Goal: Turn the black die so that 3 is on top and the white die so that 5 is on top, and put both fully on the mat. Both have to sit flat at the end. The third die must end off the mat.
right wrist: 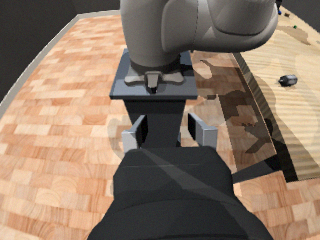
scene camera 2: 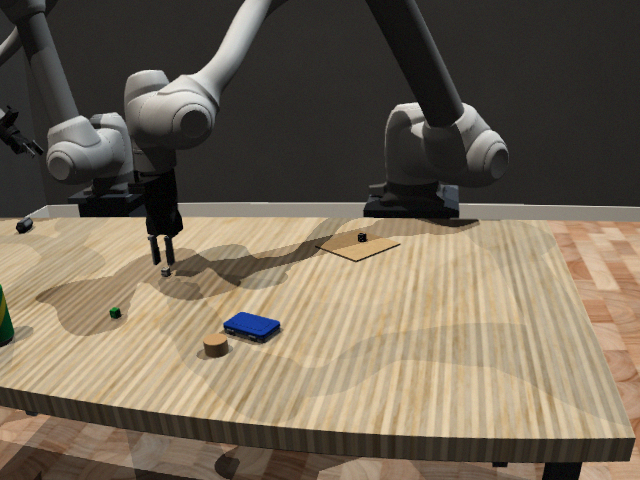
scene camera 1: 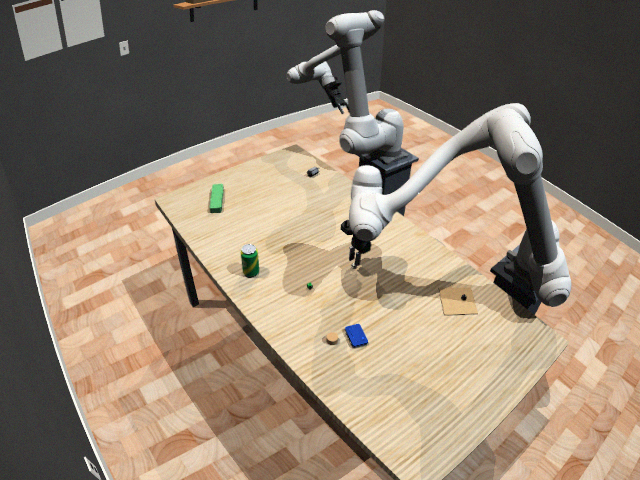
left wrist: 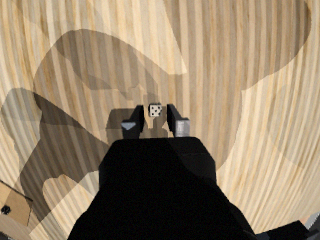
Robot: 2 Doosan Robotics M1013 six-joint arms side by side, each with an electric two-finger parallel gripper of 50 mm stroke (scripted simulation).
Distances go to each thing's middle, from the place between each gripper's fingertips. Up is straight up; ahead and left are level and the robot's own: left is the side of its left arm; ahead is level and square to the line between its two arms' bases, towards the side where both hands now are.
Now: left hand [scene camera 2: 164,263] 180 mm short of the blue case [scene camera 2: 255,328], 300 mm to the right of it and 30 mm above it. The rest, counted from my left hand: tan mat [scene camera 2: 347,246] (250 mm behind, 360 mm to the left, 40 mm below).
My right hand is 135 cm to the right of the tan mat, 33 cm short of it and 16 cm above it.
